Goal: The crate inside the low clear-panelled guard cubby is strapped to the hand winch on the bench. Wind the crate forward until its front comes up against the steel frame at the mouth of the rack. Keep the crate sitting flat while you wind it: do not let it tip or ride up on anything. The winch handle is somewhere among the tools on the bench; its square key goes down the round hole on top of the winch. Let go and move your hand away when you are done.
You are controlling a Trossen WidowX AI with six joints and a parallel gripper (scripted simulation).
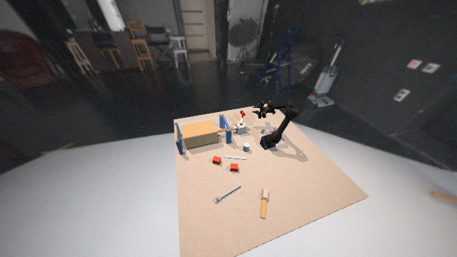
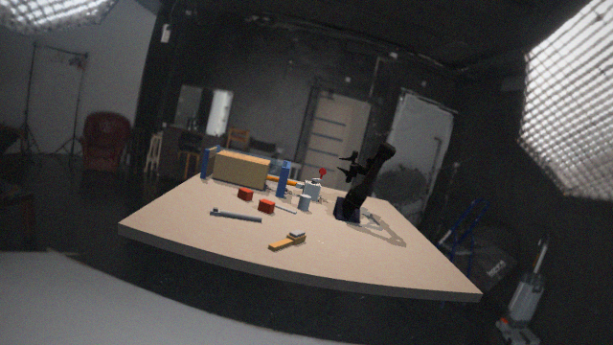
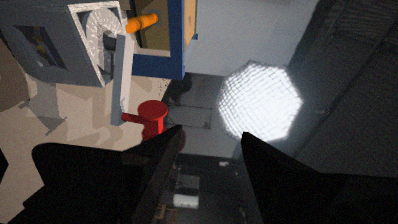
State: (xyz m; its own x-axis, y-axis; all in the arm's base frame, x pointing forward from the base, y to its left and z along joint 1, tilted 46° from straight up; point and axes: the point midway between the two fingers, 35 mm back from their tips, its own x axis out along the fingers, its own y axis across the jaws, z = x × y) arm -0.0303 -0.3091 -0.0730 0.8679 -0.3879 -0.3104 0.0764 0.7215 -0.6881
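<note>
Now: the red knob 10 cm below my gripper tip, 8 cm to the right of it and 5 cm ahead of it. Round my gripper tip: grey winch: 20 cm below, 10 cm ahead; blue steel frame: 28 cm ahead, 13 cm below, 2 cm to the right; winch handle: 12 cm below, 8 cm ahead, 5 cm to the right.
</note>
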